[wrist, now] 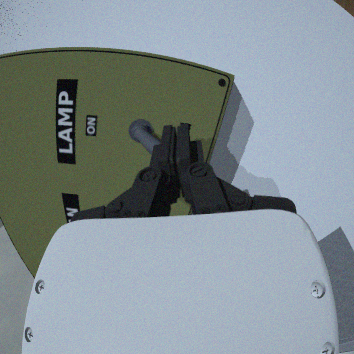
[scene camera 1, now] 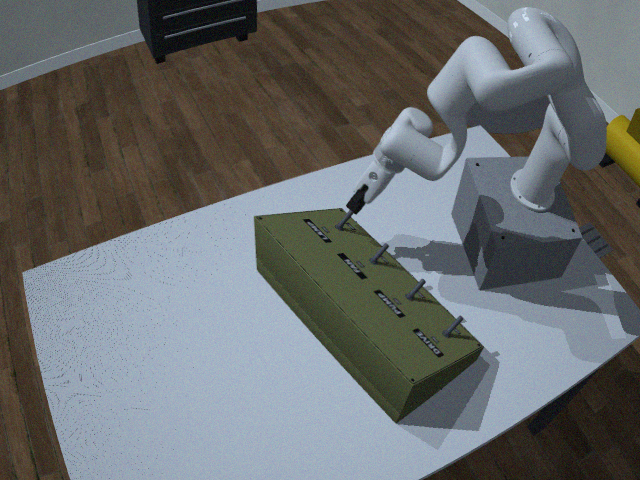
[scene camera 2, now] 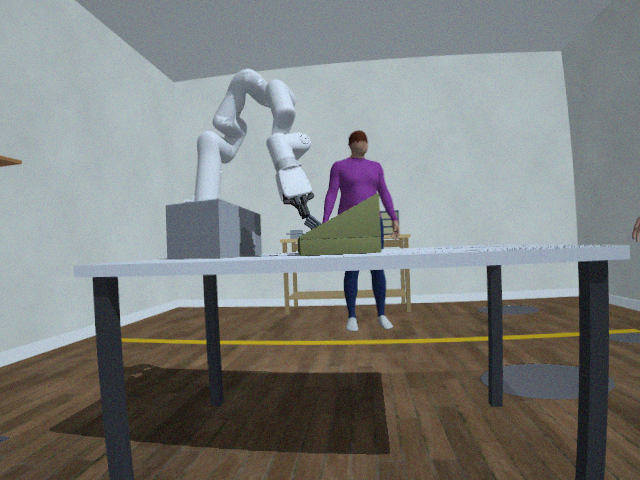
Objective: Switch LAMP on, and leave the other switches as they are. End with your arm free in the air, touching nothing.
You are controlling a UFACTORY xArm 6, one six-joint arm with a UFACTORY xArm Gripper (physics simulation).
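Frame: origin at the arm's base, x ahead, y left, z up, level; centimetres.
Where they show: gripper, fingertip midpoint: [wrist: 178, 142] [scene camera 1: 352, 209] [scene camera 2: 306, 217]; arm's base, link origin: [scene camera 1: 532, 190] [scene camera 2: 205, 209].
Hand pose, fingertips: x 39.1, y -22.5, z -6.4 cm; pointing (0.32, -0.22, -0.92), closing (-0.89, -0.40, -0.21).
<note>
Things, the pixels of their top centre, and the offset from my fingertips. "pt": a spot on its surface instead.
- LAMP lever, top centre: [wrist: 137, 147] [scene camera 1: 346, 213] dx +2.5, dy +1.1, dz +1.0 cm
- label, surface spot: [wrist: 91, 125] pt dx +8.2, dy +1.5, dz -0.7 cm
- FAN lever, top centre: [scene camera 1: 381, 247] dx +1.7, dy +13.0, dz +0.9 cm
- PUMP lever, top centre: [scene camera 1: 418, 283] dx +0.9, dy +25.0, dz +0.9 cm
- DRIVE lever, top centre: [scene camera 1: 456, 320] dx +0.1, dy +37.0, dz +0.9 cm
The olive sloped switch box [scene camera 1: 310, 263] [scene camera 2: 351, 232] [wrist: 30, 125] has four grey toggle levers. The LAMP lever [scene camera 1: 342, 222] [wrist: 144, 135] leans away from its ON label [wrist: 91, 125], toward the robot's side. The FAN lever [scene camera 1: 379, 253], PUMP lever [scene camera 1: 415, 289] and DRIVE lever [scene camera 1: 453, 326] lean the same way. My gripper [scene camera 1: 352, 209] [scene camera 2: 307, 215] [wrist: 178, 142] is shut and empty. Its fingertips are at the upper end of the LAMP lever, on the side away from ON, and hide the lever's tip in the wrist view. Whether they touch it is unclear.
The box stands on a white table [scene camera 1: 180, 335] [scene camera 2: 465, 254]. The arm's grey base block [scene camera 1: 527, 258] [scene camera 2: 193, 232] stands behind it. A person [scene camera 2: 357, 180] stands beyond the table, near a wooden bench [scene camera 2: 286, 241]. A dark drawer cabinet [scene camera 1: 199, 25] stands on the floor.
</note>
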